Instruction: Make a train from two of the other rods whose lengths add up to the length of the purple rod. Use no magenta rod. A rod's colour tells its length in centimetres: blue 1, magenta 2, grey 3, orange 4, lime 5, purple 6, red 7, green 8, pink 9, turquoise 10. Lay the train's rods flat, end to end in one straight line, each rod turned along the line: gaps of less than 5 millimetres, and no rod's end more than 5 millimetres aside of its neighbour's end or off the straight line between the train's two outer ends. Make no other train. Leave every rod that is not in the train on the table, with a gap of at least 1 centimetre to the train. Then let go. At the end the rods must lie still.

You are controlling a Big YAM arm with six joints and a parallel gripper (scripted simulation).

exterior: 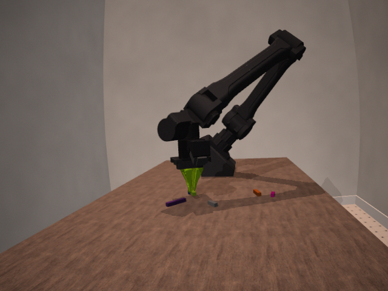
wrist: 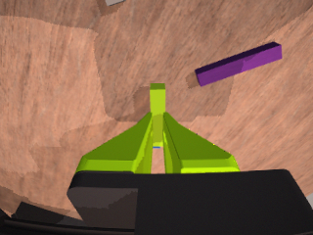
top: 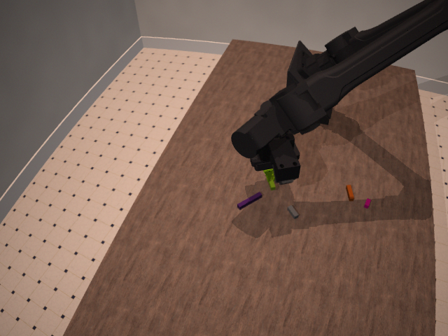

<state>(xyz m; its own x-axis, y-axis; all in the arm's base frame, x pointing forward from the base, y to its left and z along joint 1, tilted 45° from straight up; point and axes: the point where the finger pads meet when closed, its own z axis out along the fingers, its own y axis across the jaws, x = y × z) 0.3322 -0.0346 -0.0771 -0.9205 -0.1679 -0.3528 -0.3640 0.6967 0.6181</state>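
Right now the lime rod is 10 mm below my hand. From my hand the other things lie so: grey rod 70 mm ahead, 60 mm to the left, 20 mm below; then blue rod 30 mm behind, 20 mm below, 10 mm to the right; then purple rod 60 mm ahead, 40 mm to the right, 20 mm below.
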